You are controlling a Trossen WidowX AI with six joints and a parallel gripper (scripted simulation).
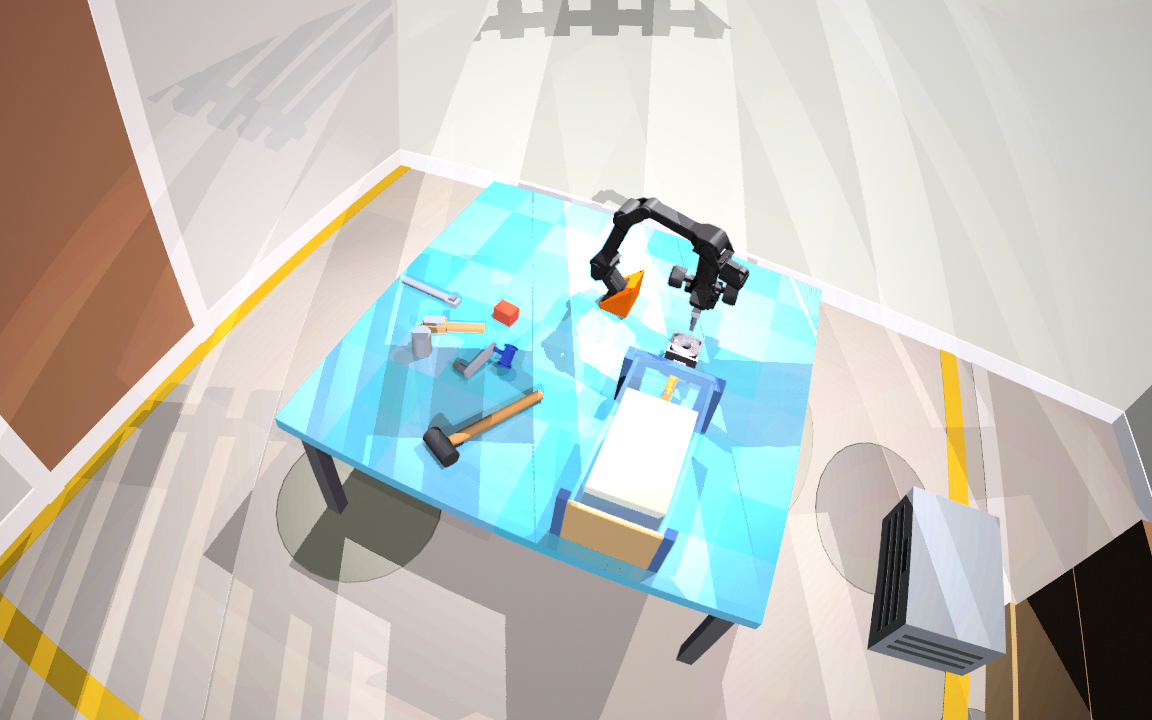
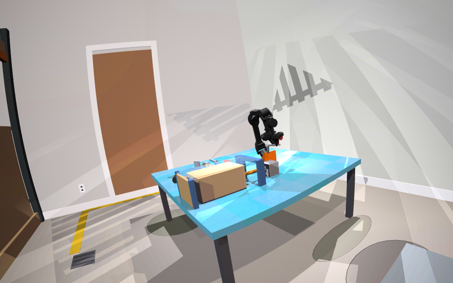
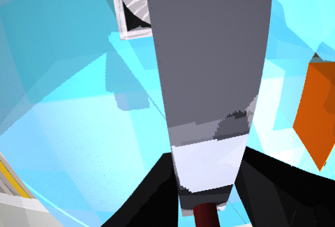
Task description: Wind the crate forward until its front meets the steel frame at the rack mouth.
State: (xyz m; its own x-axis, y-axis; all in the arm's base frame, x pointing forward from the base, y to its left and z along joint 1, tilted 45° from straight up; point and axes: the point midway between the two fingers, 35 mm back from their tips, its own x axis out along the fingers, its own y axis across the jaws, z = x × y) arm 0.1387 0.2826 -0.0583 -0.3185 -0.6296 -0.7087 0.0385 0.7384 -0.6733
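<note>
My gripper tip is now 1 cm short of the winch handle and 2 cm below it. The rest, counted from my gripper tip: clear-panelled cubby: 48 cm ahead, 2 cm to the right, 7 cm below; then red knob: 3 cm behind, 4 cm above; then grey winch: 6 cm ahead, 1 cm to the right, 15 cm below.
</note>
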